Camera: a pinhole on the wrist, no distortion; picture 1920 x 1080 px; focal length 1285.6 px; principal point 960.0 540.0 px. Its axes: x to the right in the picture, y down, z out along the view. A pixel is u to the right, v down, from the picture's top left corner.
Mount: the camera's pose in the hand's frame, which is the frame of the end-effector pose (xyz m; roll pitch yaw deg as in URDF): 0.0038 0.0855 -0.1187 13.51 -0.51 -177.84
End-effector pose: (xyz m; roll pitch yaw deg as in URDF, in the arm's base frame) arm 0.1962 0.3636 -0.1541 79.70 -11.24 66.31
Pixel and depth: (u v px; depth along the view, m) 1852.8 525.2 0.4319
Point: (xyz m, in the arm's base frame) 0.3047 -0.0504 0.0150
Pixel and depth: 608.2 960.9 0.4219
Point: 0.5184 0.3319 -0.0209
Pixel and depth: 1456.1 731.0 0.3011
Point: 0.2912 0.1738 -0.0389
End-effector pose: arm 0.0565 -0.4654 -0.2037 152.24 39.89 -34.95
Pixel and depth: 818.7 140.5 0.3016
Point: -0.0992 -0.7112 -0.2397
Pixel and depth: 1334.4 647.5 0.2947
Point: -0.1554 -0.5537 -0.2246
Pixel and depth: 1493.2 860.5 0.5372
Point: -0.4167 -0.4613 -0.3373
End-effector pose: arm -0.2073 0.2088 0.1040 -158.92 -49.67 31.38
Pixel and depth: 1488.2 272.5 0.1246
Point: -0.1361 0.1002 0.0369
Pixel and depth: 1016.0 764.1 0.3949
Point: -0.0156 0.3238 -0.0999
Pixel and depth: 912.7 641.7 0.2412
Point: -0.0604 0.2139 0.0128
